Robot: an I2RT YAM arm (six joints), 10 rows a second.
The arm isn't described. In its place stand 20 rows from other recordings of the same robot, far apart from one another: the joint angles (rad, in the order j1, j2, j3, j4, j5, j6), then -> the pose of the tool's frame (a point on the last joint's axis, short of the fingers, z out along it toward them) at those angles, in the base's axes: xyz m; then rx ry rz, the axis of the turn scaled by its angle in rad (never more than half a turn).
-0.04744, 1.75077, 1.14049, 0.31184, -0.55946, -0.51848 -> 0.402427 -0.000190 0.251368 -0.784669 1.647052 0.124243
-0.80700, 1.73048, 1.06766, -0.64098, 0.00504, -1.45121 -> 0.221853 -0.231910 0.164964 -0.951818 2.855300 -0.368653
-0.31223, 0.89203, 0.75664, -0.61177, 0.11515, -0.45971 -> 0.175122 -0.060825 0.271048 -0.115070 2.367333 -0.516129
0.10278, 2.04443, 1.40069, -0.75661, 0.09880, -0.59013 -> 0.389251 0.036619 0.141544 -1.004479 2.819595 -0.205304
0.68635, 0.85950, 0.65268, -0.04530, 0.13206, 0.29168 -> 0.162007 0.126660 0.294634 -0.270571 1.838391 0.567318
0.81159, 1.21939, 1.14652, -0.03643, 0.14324, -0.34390 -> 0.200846 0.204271 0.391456 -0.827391 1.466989 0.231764
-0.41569, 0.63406, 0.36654, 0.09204, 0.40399, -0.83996 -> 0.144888 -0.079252 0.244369 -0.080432 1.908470 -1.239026
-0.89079, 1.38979, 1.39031, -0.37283, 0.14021, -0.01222 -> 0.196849 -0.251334 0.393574 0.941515 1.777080 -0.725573
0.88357, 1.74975, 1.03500, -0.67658, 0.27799, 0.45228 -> 0.204643 0.233958 0.151527 -0.569891 2.767856 -0.152892
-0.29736, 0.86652, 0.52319, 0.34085, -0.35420, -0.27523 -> 0.201869 -0.048948 0.288450 -0.259748 1.554108 -0.170641
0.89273, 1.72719, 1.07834, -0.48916, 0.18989, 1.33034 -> 0.217435 0.259237 0.175127 0.653319 2.672738 0.425941
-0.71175, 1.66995, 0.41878, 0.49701, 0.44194, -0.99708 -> 0.185013 -0.179695 0.089768 -0.121531 2.652624 -1.252224
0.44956, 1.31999, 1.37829, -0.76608, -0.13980, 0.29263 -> 0.248741 0.125529 0.372385 -0.257454 2.316361 0.540944
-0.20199, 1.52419, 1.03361, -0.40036, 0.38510, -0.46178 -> 0.310162 -0.077166 0.231506 -0.154041 2.519929 -0.754479
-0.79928, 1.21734, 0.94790, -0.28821, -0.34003, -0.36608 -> 0.198167 -0.186717 0.296879 0.256182 2.095829 -0.340466
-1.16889, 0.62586, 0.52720, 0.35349, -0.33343, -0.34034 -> 0.073279 -0.142618 0.330860 0.279752 1.380816 -1.051340
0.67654, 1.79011, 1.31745, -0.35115, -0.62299, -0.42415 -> 0.293286 0.262135 0.237551 -1.476992 1.842010 0.863759
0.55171, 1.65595, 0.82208, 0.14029, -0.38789, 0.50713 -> 0.277193 0.186413 0.167059 -0.273664 2.386672 0.972244
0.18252, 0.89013, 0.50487, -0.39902, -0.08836, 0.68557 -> 0.177362 0.035931 0.204888 0.557754 2.348370 0.517844
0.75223, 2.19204, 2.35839, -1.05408, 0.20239, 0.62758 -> 0.351032 0.318686 0.343467 -0.064778 2.467530 0.364884
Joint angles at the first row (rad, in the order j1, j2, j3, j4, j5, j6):
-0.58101, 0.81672, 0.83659, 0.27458, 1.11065, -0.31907
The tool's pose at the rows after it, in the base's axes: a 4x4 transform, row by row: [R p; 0 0 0 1], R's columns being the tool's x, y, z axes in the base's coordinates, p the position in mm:
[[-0.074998 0.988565 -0.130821 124.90], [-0.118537 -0.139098 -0.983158 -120.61], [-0.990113 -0.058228 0.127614 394.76], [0 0 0 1]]
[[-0.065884 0.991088 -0.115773 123.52], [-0.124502 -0.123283 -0.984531 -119.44], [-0.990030 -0.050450 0.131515 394.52], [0 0 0 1]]
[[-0.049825 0.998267 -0.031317 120.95], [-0.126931 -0.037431 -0.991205 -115.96], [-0.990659 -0.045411 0.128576 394.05], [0 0 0 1]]
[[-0.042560 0.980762 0.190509 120.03], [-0.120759 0.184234 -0.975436 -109.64], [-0.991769 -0.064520 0.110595 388.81], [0 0 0 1]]
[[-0.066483 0.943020 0.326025 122.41], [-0.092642 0.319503 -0.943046 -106.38], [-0.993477 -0.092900 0.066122 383.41], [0 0 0 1]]
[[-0.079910 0.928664 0.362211 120.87], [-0.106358 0.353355 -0.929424 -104.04], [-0.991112 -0.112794 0.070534 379.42], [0 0 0 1]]
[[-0.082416 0.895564 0.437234 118.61], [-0.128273 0.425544 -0.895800 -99.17], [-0.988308 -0.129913 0.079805 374.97], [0 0 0 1]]
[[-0.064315 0.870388 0.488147 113.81], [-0.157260 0.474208 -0.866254 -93.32], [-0.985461 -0.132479 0.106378 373.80], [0 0 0 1]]
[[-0.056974 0.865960 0.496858 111.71], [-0.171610 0.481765 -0.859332 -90.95], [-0.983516 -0.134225 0.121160 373.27], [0 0 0 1]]
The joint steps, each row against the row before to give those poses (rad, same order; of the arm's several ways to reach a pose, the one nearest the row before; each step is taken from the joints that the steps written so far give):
-0.00291, 0.00374, -0.00515, 0.00113, -0.00806, 0.00308
-0.00026, -0.00990, -0.00406, -0.00603, -0.01586, 0.01000
0.00018, -0.02817, 0.00476, -0.07720, -0.08167, 0.05455
-0.00042, -0.04633, -0.00291, -0.12830, -0.21778, 0.07455
0.00308, -0.01334, 0.00448, -0.09171, -0.13236, 0.03274
-0.00002, -0.02020, -0.02162, 0.00449, -0.03887, -0.01925
0.00294, -0.03312, -0.02674, 0.00007, -0.07966, -0.01492
0.00350, -0.03966, -0.02176, 0.00932, -0.05665, -0.01100
0.00422, -0.01640, -0.01098, 0.01084, -0.00767, -0.00868

